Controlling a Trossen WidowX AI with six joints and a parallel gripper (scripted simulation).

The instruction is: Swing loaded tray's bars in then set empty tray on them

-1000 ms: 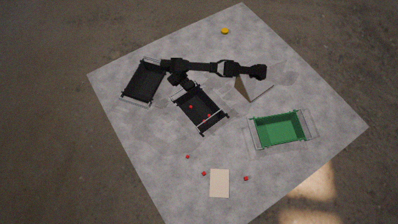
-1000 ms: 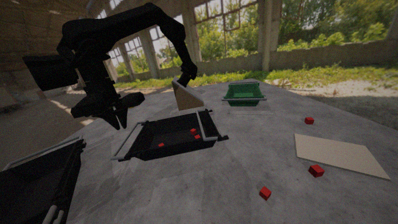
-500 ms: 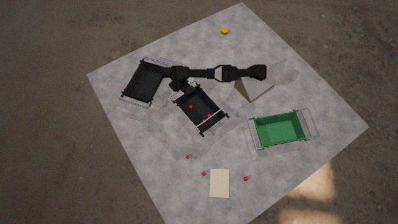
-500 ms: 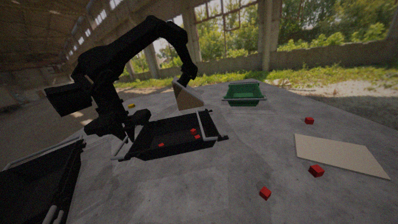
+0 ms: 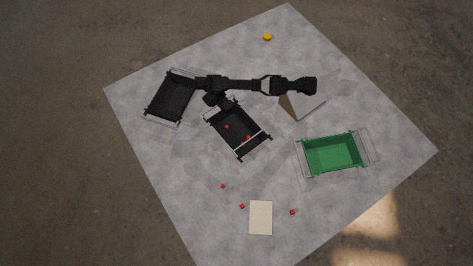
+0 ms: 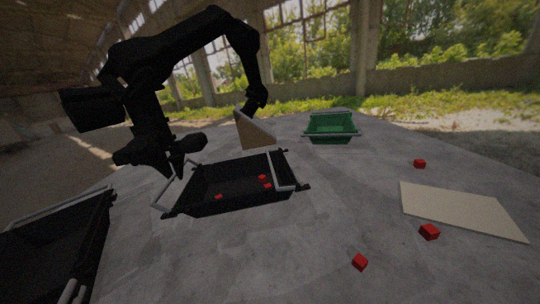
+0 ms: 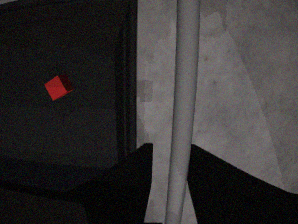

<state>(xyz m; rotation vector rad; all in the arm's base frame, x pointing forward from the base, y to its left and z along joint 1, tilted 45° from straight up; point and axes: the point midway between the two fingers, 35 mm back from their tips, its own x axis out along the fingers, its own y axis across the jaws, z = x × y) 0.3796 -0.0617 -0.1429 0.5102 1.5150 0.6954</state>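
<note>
My gripper tip is now 320 mm past the green tray, 500 mm to the right of it and 30 mm above it. From my gripper tip the other things lie so: yellow disc: 520 mm behind, 300 mm to the right, 60 mm below; beige card: 130 mm ahead, 550 mm to the left, 70 mm below.
</note>
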